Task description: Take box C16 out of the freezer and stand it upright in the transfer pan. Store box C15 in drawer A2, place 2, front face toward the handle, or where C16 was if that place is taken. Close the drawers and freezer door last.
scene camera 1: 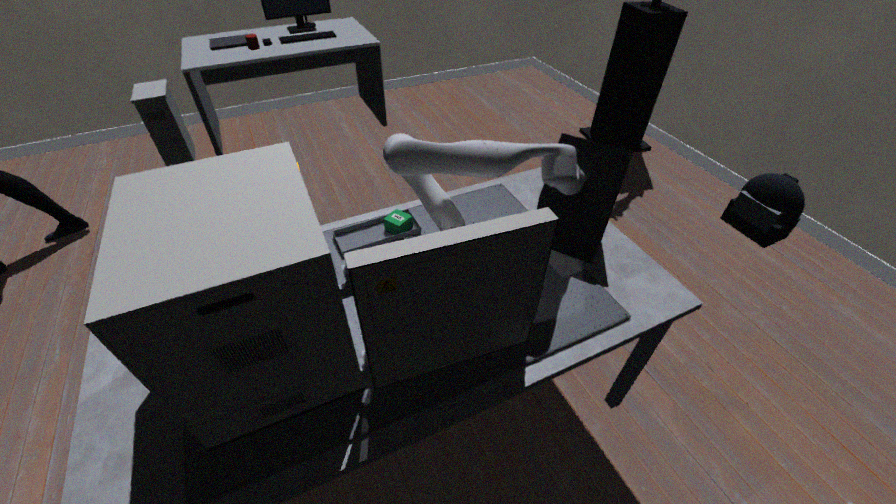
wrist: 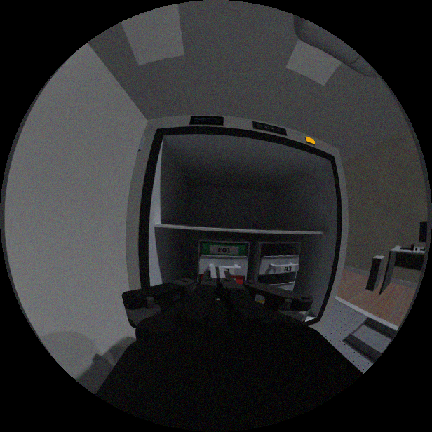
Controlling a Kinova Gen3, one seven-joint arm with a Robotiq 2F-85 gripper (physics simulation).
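Observation:
The freezer (scene camera 1: 206,219) (wrist: 240,131) stands with its door (scene camera 1: 451,300) (wrist: 70,200) wide open. Below its shelf, the wrist view shows a left drawer stack with a green box marked E01 (wrist: 224,249) at its top and a white drawer front (wrist: 240,266) under it, its label mostly hidden. Some red shows below that. A drawer marked B3 (wrist: 280,268) is on the right. A green box (scene camera 1: 398,221) with an unreadable label is on a shallow grey tray (scene camera 1: 350,241) (wrist: 372,339). My gripper (wrist: 216,274) is shut and empty, in front of the left stack. C16 and C15 cannot be identified.
The freezer shelf (wrist: 240,230) runs above the drawers. The open door walls off the left of the wrist view. My white arm (scene camera 1: 476,157) reaches over the table (scene camera 1: 664,300) behind the door. A person's leg (scene camera 1: 37,203) shows at the scene's left edge.

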